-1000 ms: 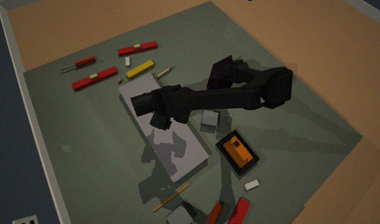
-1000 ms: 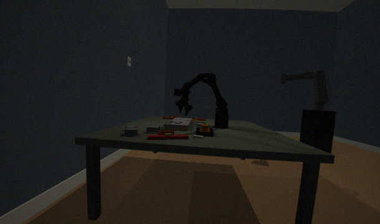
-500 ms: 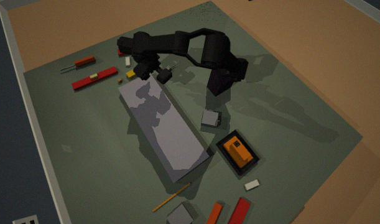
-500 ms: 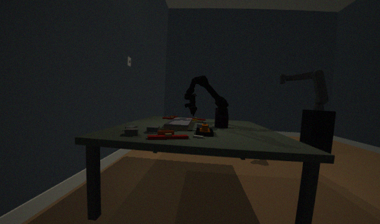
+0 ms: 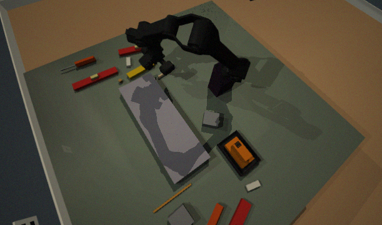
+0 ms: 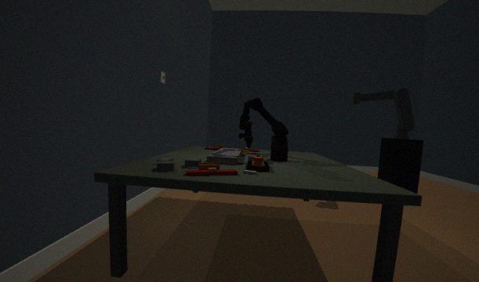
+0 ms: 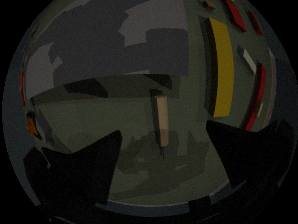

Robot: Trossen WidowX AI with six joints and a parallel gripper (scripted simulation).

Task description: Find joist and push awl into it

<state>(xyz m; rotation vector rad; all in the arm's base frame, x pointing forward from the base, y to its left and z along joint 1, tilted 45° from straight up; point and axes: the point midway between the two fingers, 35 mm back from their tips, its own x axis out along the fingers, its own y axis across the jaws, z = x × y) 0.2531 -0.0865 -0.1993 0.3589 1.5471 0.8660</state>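
Now: the pale-handled pointed tool 50 mm behind my gripper tip, 10 mm to the right of it and 50 mm below it. The rest, counted from my gripper tip: yellow bar 90 mm ahead, 80 mm to the right, 40 mm below; then orange stud finder 140 mm behind, 530 mm to the left; then dark tray 140 mm behind, 540 mm to the left, 40 mm below.
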